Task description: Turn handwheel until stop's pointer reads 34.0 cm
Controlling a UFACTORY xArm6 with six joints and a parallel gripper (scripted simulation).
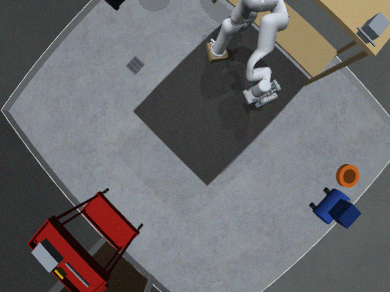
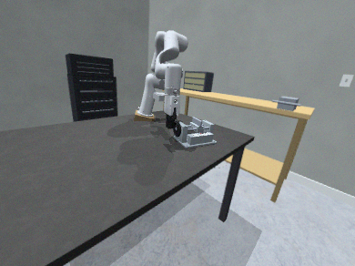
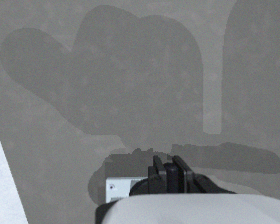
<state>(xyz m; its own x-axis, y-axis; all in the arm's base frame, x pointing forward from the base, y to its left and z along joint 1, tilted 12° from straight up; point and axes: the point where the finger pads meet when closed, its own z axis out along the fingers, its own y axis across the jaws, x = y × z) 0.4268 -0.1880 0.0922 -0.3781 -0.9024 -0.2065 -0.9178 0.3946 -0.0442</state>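
My gripper is now 10 mm to the right of the upright knob. The rest, counted from my hand: handwheel (10 mm ahead, 20 mm to the left, 10 mm below); then sliding stop (80 mm ahead, 150 mm to the left, 10 mm below).
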